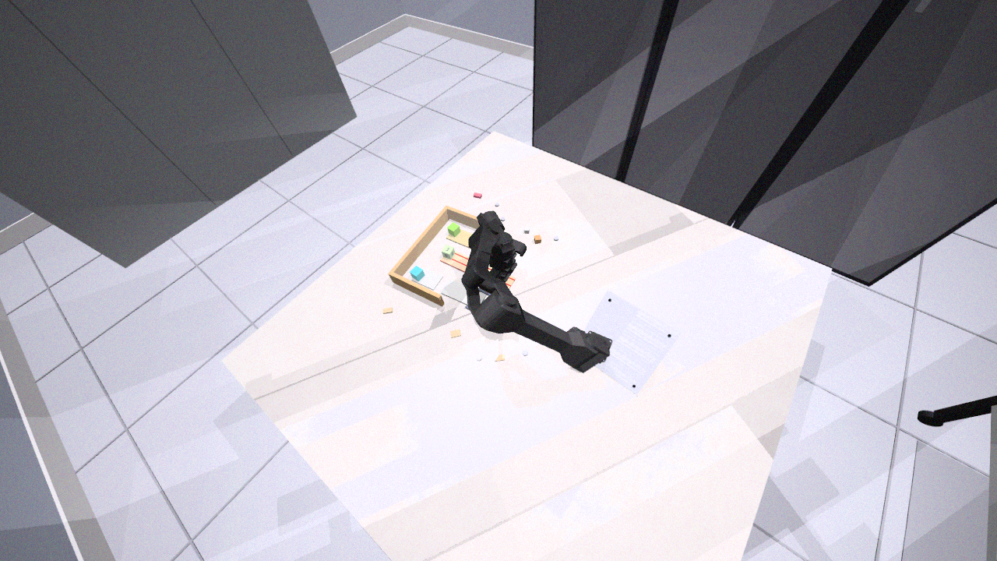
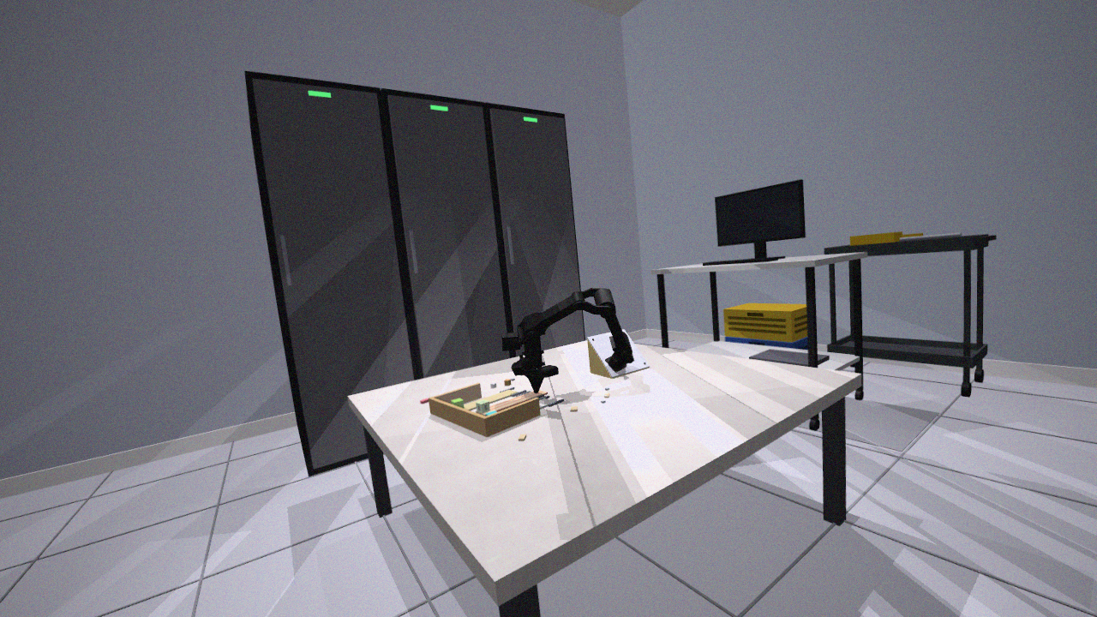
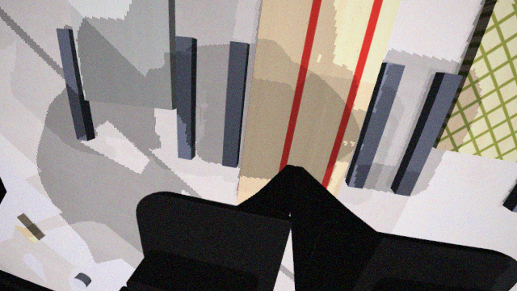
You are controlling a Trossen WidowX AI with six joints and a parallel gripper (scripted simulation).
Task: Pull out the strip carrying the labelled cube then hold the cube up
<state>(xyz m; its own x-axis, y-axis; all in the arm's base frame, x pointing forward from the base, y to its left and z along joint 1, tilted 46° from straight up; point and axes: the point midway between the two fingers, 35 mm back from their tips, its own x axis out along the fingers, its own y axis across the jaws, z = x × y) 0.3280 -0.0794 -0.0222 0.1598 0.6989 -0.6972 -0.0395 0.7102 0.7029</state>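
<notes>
Now: the green labelled cube 210 mm ahead of my gripper tip and 20 mm above it.
</notes>
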